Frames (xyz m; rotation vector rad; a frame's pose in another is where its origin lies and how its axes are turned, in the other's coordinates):
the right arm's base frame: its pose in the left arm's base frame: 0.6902 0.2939 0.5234 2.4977 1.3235 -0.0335
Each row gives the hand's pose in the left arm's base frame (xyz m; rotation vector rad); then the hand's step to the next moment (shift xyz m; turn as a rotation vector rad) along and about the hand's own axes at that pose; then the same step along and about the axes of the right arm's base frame.
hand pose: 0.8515 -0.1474 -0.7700 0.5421 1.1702 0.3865
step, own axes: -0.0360 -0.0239 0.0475 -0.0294 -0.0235 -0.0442
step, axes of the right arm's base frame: -0.0251 0.0586 -0.0077 -0.0500 -0.0290 0.0051
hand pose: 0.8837 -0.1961 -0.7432 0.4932 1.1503 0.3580
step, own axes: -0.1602 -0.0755 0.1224 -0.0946 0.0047 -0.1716
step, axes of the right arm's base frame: -0.1234 0.1652 -0.0617 -0.1246 -0.1458 -0.0404
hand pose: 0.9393 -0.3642 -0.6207 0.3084 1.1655 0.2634
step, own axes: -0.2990 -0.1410 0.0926 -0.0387 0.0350 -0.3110
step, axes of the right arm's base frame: -0.2492 0.1762 -0.1573 -0.1230 -0.2902 0.0108
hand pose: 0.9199 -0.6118 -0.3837 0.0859 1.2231 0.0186
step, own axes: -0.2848 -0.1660 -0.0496 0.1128 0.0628 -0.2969
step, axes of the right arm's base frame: -0.2691 0.0358 -0.1935 -0.0340 -0.2912 0.1373
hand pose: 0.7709 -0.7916 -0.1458 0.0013 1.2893 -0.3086
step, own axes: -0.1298 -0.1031 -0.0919 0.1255 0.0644 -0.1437
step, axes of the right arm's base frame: -0.1430 -0.0566 -0.1107 0.0232 -0.1486 0.1339
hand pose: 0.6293 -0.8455 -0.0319 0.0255 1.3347 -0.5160
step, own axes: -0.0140 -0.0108 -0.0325 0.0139 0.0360 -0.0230
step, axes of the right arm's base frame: -0.0176 -0.0297 -0.0133 0.0289 -0.0301 0.0166
